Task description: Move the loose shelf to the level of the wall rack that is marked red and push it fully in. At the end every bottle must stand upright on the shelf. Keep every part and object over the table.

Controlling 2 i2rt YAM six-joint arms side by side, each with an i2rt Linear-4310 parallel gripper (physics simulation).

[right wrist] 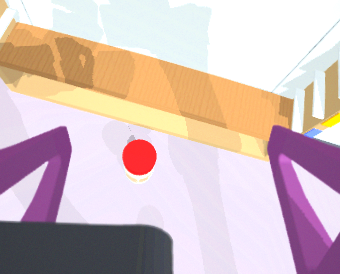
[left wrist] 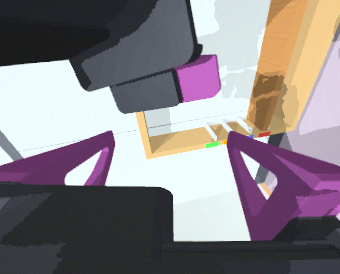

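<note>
The loose shelf [left wrist: 280, 30] [right wrist: 150, 72] is an orange wood-grained board across the pale rack [left wrist: 175, 145] [right wrist: 150, 114]. In the left wrist view its end is close by the red mark [left wrist: 264, 134]; how far in it sits cannot be told. A bottle with a red cap [right wrist: 139, 157] is seen from above in the right wrist view, apparently upright over the lilac surface in front of the rack. My left gripper [left wrist: 170, 137] is open and empty, with the rack's side panel beyond its fingers. My right gripper [right wrist: 169, 136] is open and empty, with the bottle below and between its fingers, untouched.
In the left wrist view, dark parts of the other arm with a magenta piece [left wrist: 200, 80] hang near the rack. The rack's side has white ledges [right wrist: 318, 95], a green mark [left wrist: 212, 145], a blue mark [right wrist: 313, 133] and a yellow mark [right wrist: 331, 120]. The lilac table [right wrist: 225, 200] extends before it.
</note>
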